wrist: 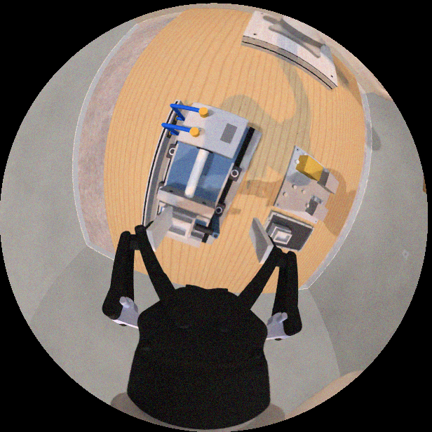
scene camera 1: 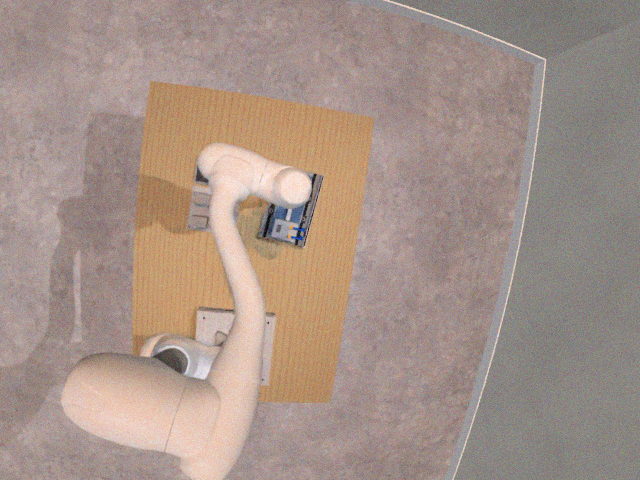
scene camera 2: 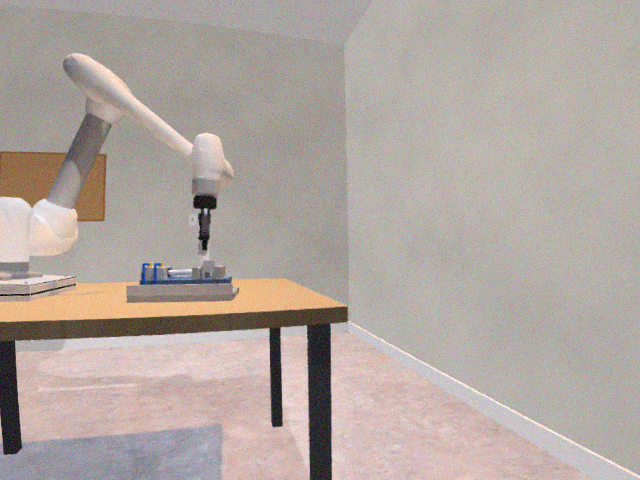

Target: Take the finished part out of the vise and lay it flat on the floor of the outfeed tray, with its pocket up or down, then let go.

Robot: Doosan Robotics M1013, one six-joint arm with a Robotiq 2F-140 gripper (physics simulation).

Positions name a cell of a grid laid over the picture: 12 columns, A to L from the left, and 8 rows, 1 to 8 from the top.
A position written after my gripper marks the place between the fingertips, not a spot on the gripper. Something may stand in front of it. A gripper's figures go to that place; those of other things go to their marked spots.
My gripper (wrist: F5): 19 cm from the lens. A grey plate (wrist: I4): 36 cm from the lens.
